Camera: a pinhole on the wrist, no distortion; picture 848 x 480 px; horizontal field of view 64.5 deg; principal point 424.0 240.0 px. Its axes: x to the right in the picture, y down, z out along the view. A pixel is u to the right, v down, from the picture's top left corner.
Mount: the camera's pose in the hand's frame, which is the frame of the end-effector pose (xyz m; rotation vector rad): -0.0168 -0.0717 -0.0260 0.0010 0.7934 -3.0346
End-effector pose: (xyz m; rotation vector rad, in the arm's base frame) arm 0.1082 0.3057 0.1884 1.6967 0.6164 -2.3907
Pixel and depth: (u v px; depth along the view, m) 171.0 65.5 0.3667
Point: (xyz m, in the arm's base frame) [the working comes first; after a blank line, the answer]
In the camera's frame: -0.1381 -0.0952 0.3667

-0.2887 0.3320 0.2115
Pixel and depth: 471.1 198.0 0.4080
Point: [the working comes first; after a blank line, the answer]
In the camera's frame: 0.0286 -0.0255 0.4080

-0.2601 0.3861 0.3864
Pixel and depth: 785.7 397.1 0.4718
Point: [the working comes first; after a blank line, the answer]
In the camera's frame: 0.2539 0.1103 0.4718

-0.2239 0.5011 0.6288
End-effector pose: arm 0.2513 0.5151 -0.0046 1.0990 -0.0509 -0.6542
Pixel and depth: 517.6 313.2 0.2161
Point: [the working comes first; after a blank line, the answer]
In the camera's frame: 0.0301 0.0235 0.2161

0.0682 0.3601 -0.0863
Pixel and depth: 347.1 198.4 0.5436
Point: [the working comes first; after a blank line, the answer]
In the camera's frame: -0.0622 -0.0337 0.5436

-0.0182 0.0275 -0.0553
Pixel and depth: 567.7 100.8 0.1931
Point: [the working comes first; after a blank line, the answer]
In the camera's frame: 0.0413 -0.0400 0.1931

0.0860 0.3763 -0.0221
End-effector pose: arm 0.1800 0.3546 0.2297 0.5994 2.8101 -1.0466
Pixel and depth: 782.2 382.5 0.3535
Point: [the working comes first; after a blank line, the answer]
In the camera's frame: 0.1884 0.0750 0.3535

0.2335 -0.0855 0.2760
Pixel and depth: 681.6 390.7 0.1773
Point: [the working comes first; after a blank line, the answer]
In the camera's frame: 0.0680 0.0398 0.1773

0.1763 0.1230 0.2827
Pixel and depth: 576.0 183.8 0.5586
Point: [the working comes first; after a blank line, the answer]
In the camera's frame: 0.1264 -0.0467 0.5586

0.1655 -0.2147 0.0774
